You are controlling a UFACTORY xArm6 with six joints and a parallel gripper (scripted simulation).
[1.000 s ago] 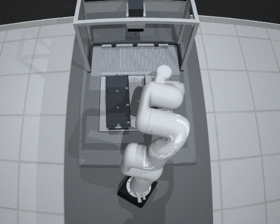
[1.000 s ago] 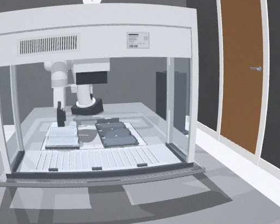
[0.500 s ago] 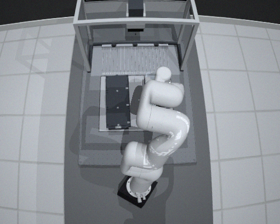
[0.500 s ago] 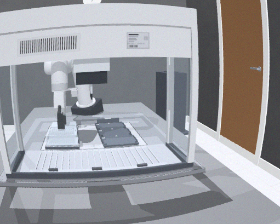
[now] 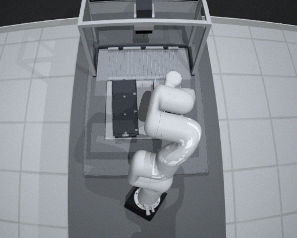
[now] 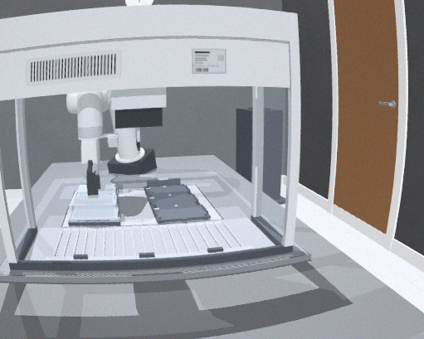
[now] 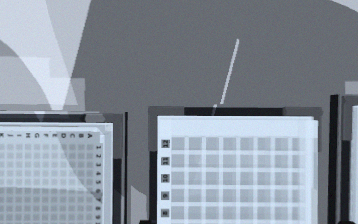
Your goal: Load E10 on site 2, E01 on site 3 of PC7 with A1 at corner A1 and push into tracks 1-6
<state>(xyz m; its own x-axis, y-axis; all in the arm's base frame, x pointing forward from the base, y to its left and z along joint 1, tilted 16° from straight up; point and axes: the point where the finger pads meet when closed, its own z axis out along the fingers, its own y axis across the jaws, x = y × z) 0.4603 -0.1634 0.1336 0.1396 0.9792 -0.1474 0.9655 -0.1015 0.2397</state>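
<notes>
My hand is 4 cm above the dark nest S2. The rest, counted from my hand: dark plate carrier PC7: 23 cm to the left, 3 cm below, 3 cm ahead; then deep-well block E07: 11 cm ahead, 2 cm below, 1 cm to the right; then nest S1: 11 cm behind, 4 cm below, 1 cm to the left.
</notes>
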